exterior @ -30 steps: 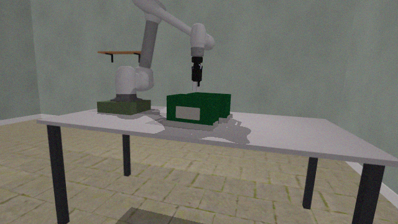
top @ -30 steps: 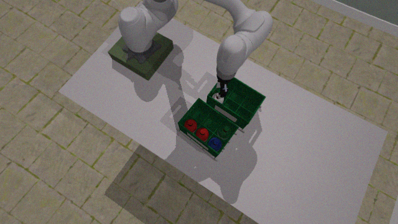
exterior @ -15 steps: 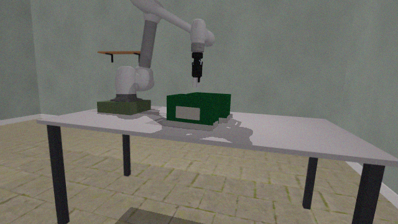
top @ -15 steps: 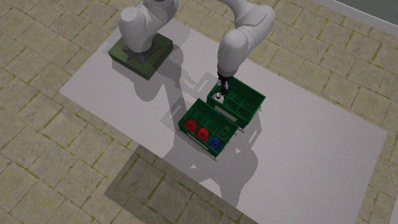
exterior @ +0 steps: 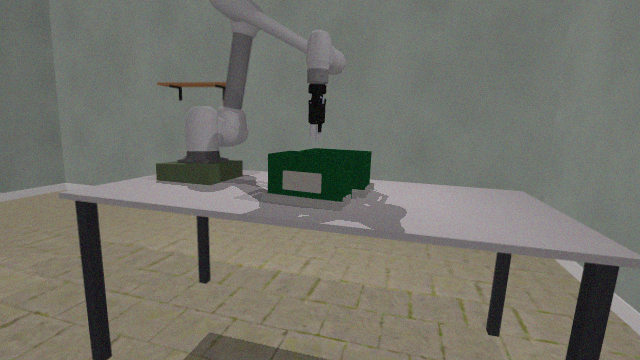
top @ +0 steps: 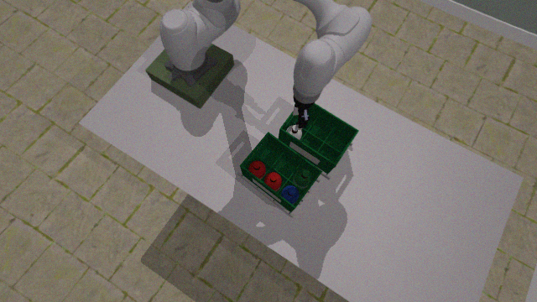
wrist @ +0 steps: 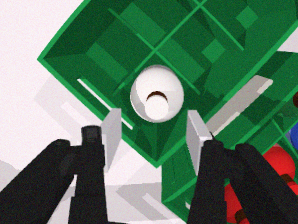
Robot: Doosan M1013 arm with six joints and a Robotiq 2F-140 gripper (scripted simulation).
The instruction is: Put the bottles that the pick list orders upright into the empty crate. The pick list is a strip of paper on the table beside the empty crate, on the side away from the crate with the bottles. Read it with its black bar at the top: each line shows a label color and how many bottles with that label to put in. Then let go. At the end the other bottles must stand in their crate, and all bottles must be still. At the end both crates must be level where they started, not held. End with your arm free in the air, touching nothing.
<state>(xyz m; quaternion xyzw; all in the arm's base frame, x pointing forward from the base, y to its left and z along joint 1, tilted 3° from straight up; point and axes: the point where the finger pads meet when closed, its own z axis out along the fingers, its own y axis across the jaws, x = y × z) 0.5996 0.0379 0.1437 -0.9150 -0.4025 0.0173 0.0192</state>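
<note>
Now: the blue bottle 220 mm to the right of my hand, 160 mm below it and 160 mm ahead of it. Also, from my hand: green-capped bottle (160 mm below, 160 mm ahead, 130 mm to the right); pick list (250 mm below, 200 mm to the left, 100 mm ahead); white-capped bottle (160 mm below).
</note>
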